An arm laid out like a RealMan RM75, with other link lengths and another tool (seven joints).
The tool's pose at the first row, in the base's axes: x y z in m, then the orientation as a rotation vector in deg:
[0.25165, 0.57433, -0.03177, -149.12, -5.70, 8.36]
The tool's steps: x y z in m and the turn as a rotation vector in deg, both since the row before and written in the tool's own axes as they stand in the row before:
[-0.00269, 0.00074, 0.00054, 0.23, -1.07, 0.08]
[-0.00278, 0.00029, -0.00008, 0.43, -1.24, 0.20]
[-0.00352, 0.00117, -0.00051, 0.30, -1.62, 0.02]
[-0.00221, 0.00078, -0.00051, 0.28, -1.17, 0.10]
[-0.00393, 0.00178, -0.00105, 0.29, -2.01, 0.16]
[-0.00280, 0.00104, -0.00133, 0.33, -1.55, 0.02]
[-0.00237, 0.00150, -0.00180, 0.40, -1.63, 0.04]
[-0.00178, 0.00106, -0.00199, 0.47, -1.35, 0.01]
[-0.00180, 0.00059, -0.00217, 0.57, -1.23, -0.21]
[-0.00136, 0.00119, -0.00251, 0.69, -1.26, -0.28]
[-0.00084, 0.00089, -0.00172, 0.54, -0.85, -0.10]
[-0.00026, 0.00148, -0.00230, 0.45, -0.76, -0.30]
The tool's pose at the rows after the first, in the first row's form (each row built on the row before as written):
[0.24895, 0.57370, -0.03238, -148.84, -5.96, 9.78]
[0.24622, 0.57311, -0.03218, -148.35, -6.10, 11.47]
[0.24288, 0.57145, -0.03193, -147.92, -6.62, 13.58]
[0.24084, 0.57024, -0.03159, -147.54, -6.88, 15.13]
[0.23728, 0.56765, -0.03101, -147.05, -7.36, 17.78]
[0.23492, 0.56566, -0.02992, -146.52, -7.84, 19.78]
[0.23317, 0.56308, -0.02874, -145.89, -8.31, 21.88]
[0.23209, 0.56085, -0.02729, -145.21, -8.70, 23.60]
[0.23110, 0.55889, -0.02542, -144.40, -9.29, 25.07]
[0.23071, 0.55632, -0.02374, -143.44, -9.94, 26.53]
[0.23057, 0.55450, -0.02268, -142.73, -10.25, 27.54]
[0.23123, 0.55202, -0.02170, -142.08, -10.79, 28.36]

